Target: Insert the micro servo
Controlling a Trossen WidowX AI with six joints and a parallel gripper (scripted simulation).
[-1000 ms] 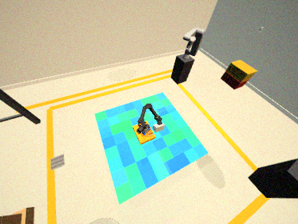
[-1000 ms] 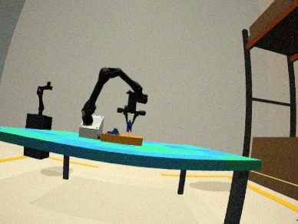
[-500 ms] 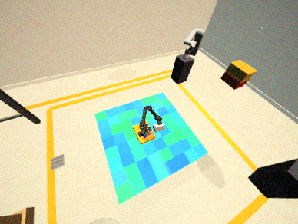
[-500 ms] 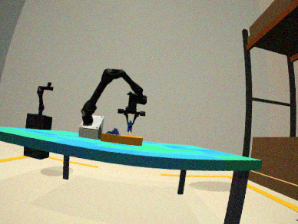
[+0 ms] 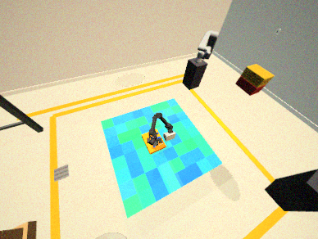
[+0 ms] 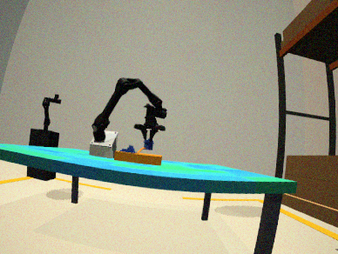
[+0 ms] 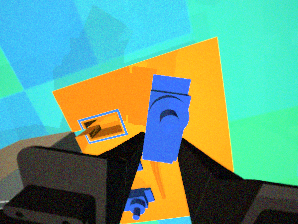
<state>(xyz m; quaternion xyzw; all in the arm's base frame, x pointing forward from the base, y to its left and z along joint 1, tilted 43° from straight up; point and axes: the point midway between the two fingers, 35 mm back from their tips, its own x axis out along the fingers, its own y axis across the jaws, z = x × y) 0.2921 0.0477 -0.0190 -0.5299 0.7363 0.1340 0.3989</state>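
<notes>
Now: gripper tip 100 mm above the orange robot deck, 70 mm to the left of it and 10 mm short of it.
</notes>
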